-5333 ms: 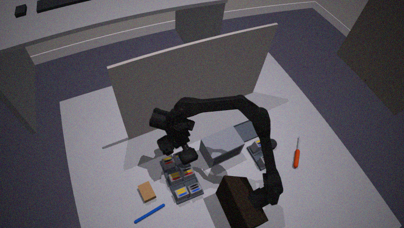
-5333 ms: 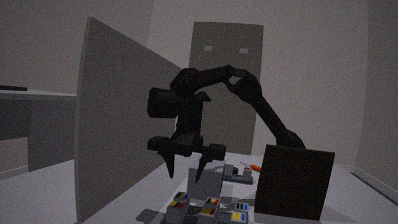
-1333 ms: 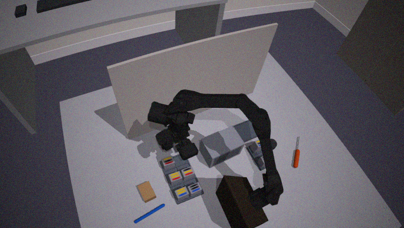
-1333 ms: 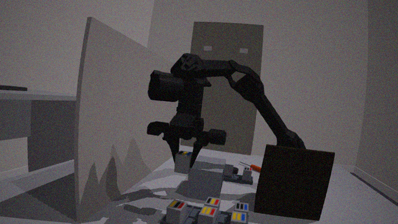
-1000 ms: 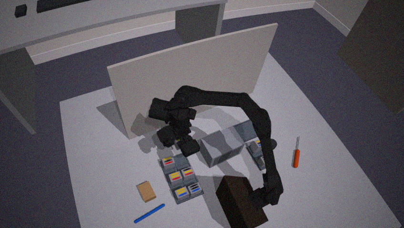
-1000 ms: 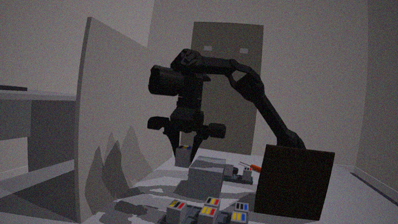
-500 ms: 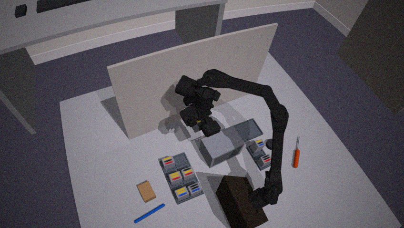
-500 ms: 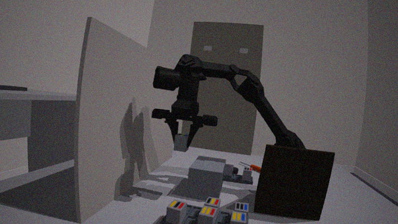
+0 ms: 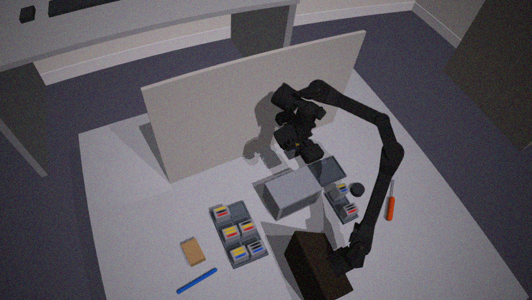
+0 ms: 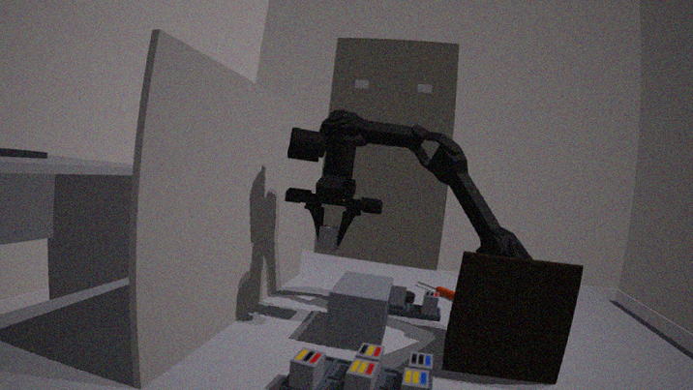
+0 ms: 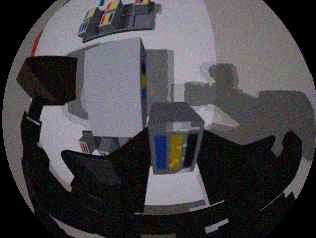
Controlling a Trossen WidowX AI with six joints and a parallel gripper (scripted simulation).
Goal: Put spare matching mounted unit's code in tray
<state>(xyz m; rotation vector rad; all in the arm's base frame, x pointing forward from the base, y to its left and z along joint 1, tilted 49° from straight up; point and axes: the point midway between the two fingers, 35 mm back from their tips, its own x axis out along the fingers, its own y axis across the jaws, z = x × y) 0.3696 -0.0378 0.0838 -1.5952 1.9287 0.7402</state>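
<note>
The tray is 160 mm below my gripper tip, 140 mm to the right of it and 60 mm behind it. Also, from my gripper tip: grey box 110 mm below, 80 mm behind, 50 mm to the left; holder 200 mm behind, 150 mm below, 110 mm to the right; tall grey panel 150 mm ahead, 60 mm above, 30 mm to the left.
</note>
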